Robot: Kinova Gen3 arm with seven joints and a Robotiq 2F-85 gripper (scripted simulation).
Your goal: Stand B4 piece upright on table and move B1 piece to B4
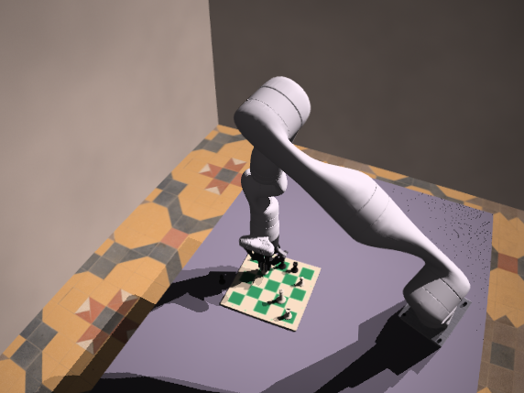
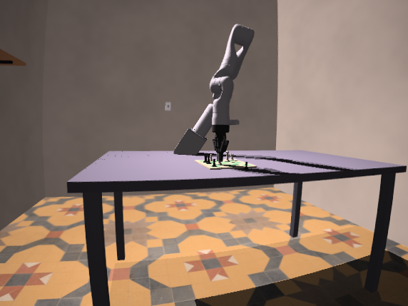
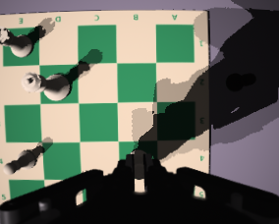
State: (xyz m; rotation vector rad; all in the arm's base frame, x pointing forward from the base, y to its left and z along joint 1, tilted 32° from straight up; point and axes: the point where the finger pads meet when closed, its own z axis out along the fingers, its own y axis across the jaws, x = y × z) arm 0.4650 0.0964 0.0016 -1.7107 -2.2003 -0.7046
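Right now my hand is 10 mm above the white piece. The rest, counted from my hand: chessboard: 50 mm behind, 40 mm below, 30 mm to the left.
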